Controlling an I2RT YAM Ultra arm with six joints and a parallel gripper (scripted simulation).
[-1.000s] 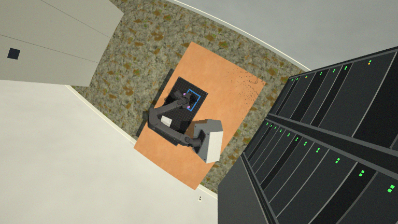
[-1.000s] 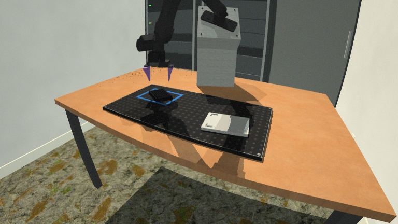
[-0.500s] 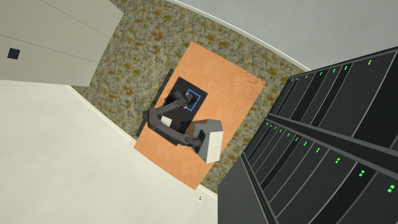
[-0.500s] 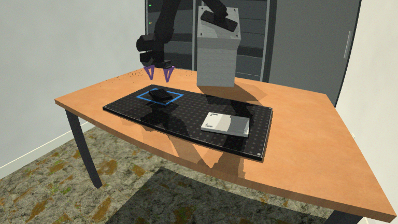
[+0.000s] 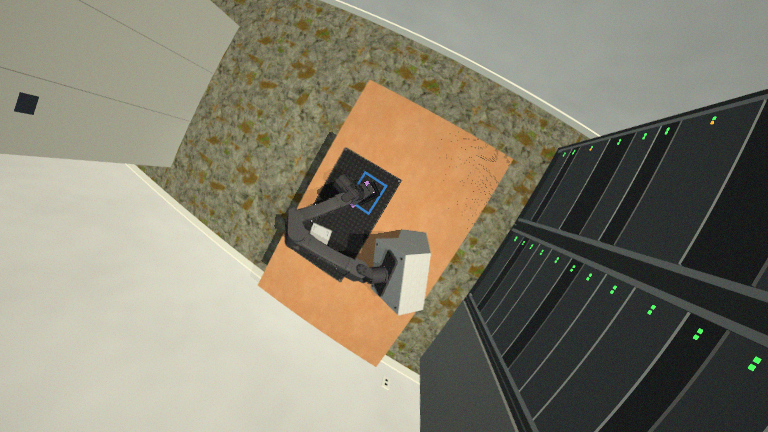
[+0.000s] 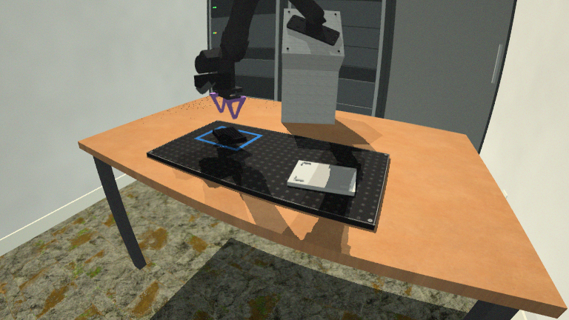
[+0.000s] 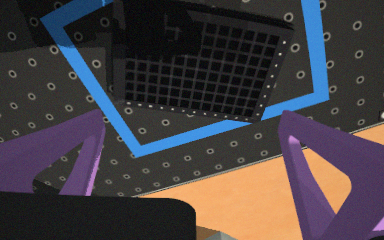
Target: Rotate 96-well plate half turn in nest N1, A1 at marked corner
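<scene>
Now: hand 80 mm above the black 96-well plate. Round my hand: plate nest N1 (20 mm ahead, 400 mm to the left, 80 mm below); A1 mark (50 mm ahead, 490 mm to the left, 80 mm below).
</scene>
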